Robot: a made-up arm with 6 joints.
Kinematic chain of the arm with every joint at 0, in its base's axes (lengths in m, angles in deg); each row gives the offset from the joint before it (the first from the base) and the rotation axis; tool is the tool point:
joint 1: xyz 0 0 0.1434 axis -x
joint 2: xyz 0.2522 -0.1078 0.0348 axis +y
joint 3: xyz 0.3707 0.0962 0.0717 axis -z
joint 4: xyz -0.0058 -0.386 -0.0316 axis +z
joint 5: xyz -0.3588 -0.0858 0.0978 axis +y
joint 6: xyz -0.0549 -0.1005 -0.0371 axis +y
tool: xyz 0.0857 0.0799 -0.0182
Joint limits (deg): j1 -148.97..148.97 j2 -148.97..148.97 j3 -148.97..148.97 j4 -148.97..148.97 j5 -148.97..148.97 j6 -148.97..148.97
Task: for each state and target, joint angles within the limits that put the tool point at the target. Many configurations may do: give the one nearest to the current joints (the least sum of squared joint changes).
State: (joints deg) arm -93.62 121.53 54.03 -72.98 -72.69 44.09
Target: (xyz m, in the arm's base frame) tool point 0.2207 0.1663 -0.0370
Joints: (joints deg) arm -61.10 120.46 31.03 -98.81 -78.15 44.79
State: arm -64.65 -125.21 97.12 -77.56 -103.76 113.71
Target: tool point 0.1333 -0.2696 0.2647
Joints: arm -86.48 -111.36 100.43 -93.62 -89.94 121.44
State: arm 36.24 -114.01 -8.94 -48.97 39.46 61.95
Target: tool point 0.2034 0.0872 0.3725
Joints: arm 47.59 -93.36 -27.41 -76.28 23.25 52.43
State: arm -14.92 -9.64 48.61 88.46 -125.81 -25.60
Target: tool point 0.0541 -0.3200 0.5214
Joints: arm 14.37 17.25 64.03 85.79 -121.69 -15.91
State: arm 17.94 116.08 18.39 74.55 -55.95 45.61
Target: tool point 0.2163 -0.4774 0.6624
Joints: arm 61.31 113.16 15.34 73.75 -43.58 48.69
